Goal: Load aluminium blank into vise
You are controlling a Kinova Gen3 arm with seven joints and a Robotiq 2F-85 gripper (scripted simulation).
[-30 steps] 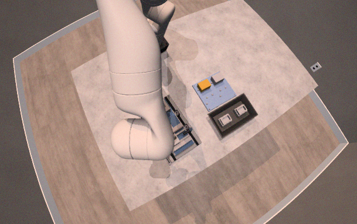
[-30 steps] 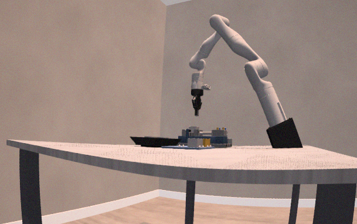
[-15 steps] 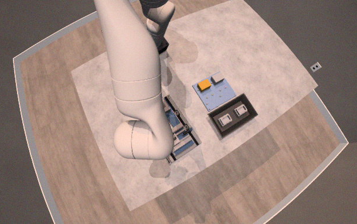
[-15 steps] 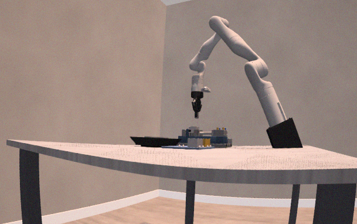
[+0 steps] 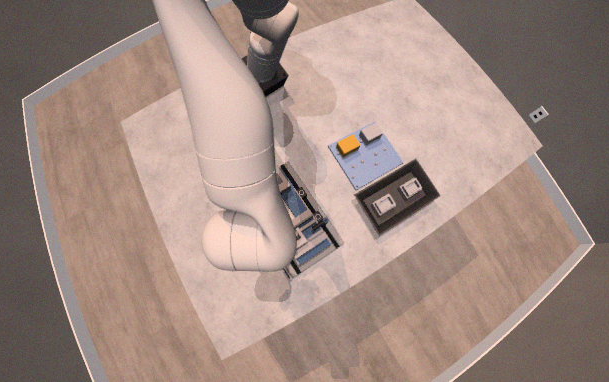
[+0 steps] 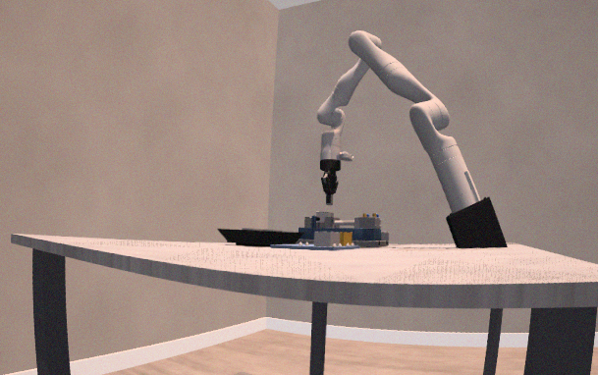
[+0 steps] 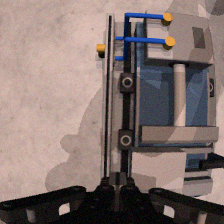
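Right now the aluminium blank is 70 mm below my hand, 40 mm to the left of it and 10 mm behind it. Also, from my hand: blue vise base: 120 mm below, 80 mm behind, 70 mm to the left; brass blank: 320 mm to the left, 210 mm behind, 140 mm below.
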